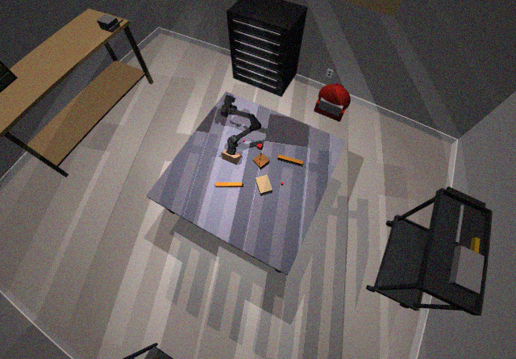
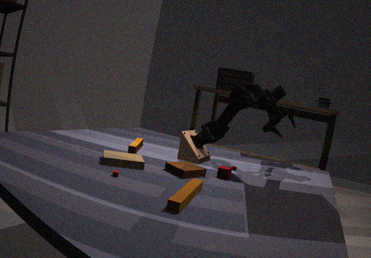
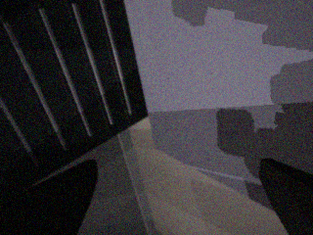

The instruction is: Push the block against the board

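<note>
Right now my gripper tip is 50 cm short of the darker brown block, 24 cm to the left of it and 17 cm above it. From my gripper tip the other things lie so: board: 64 cm ahead, 41 cm to the right, 17 cm below.
</note>
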